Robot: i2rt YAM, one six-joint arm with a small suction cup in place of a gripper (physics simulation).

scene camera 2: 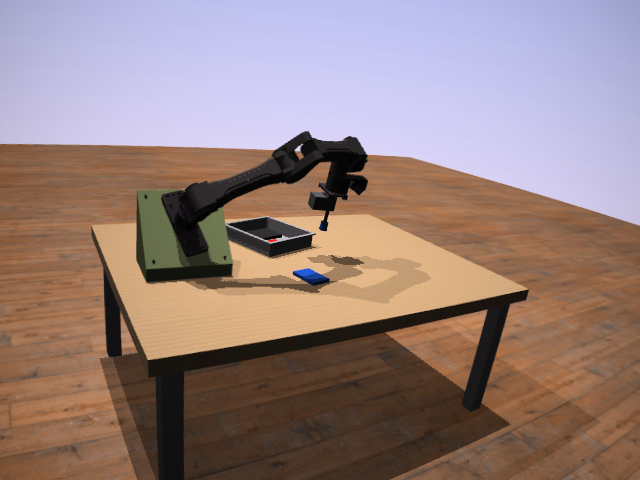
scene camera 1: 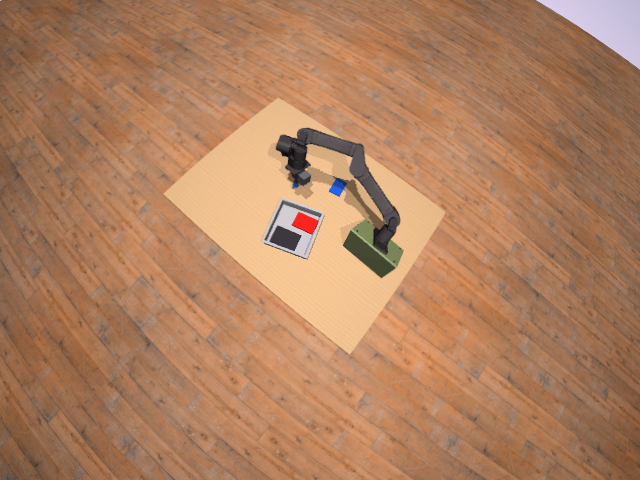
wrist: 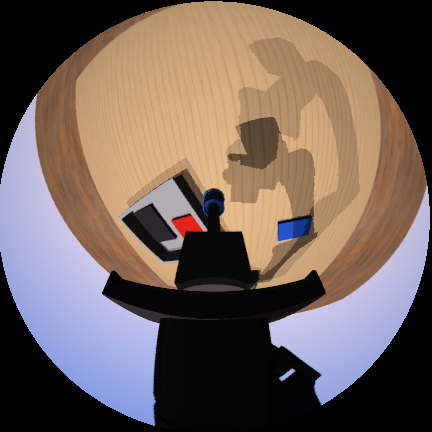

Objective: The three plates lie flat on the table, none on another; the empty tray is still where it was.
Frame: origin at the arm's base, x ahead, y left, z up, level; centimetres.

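Seen in the pictures: hand at its tool point: [scene camera 2: 322,229] [scene camera 1: 295,185] [wrist: 213,197]; arm's base at its link origin: [scene camera 2: 184,223] [scene camera 1: 379,241].
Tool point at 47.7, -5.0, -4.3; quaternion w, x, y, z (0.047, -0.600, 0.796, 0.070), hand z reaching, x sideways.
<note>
Pixels of each thing's top centre, then the offset from my tool point to it, as dx, dy, dz. Level surfaces: height alone.
- blue plate at its top centre: [wrist: 294,229] [scene camera 2: 311,275] [scene camera 1: 338,186] -16.3, -15.9, -8.0
- table at its surface level: dz -9.0
- red plate at its top centre: [wrist: 192,232] [scene camera 2: 270,244] [scene camera 1: 305,222] -13.0, +11.0, -7.6
- black plate at its top centre: [wrist: 153,226] [scene camera 2: 261,233] [scene camera 1: 285,238] -9.2, +22.8, -7.7
- grey tray at its top centre: [wrist: 164,236] [scene camera 2: 268,228] [scene camera 1: 293,226] -10.1, +17.0, -4.0
A blue plate [scene camera 1: 337,187] [scene camera 2: 310,276] [wrist: 295,228] lies flat on the table [scene camera 1: 330,304] [scene camera 2: 217,320] [wrist: 165,100]. A red plate [scene camera 1: 305,222] [scene camera 2: 272,240] [wrist: 187,225] and a black plate [scene camera 1: 285,238] [scene camera 2: 267,234] [wrist: 153,222] lie apart inside the grey tray [scene camera 1: 311,246] [scene camera 2: 290,244] [wrist: 162,192], on its floor. My gripper, a small blue suction cup [scene camera 1: 295,184] [scene camera 2: 323,225] [wrist: 213,200], is open and holds no plate. It hangs in the air above the table, beside the tray and off the blue plate. In the wrist view the tray's near corner is partly hidden behind my wrist.
The green base block [scene camera 1: 372,249] [scene camera 2: 180,237] carries the arm and stands on the table near its edge, beyond the tray and the blue plate. The arm's shadow falls on the table and partly over the blue plate. A wooden floor surrounds the table.
</note>
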